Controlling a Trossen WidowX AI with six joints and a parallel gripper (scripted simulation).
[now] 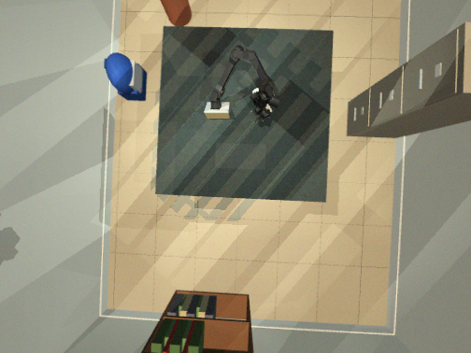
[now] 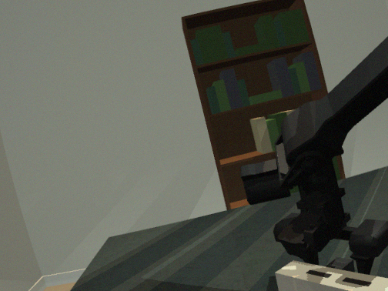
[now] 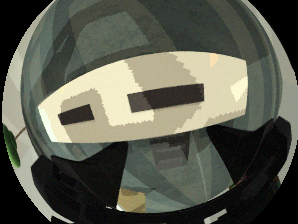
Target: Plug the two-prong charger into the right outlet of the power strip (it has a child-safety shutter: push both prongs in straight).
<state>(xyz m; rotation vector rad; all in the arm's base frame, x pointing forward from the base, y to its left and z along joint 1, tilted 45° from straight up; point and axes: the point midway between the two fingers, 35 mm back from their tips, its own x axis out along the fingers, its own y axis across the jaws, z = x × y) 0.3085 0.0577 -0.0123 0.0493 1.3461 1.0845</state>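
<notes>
My gripper tip is 10 mm to the right of the dark charger, 10 mm below it and 10 mm short of it.
</notes>
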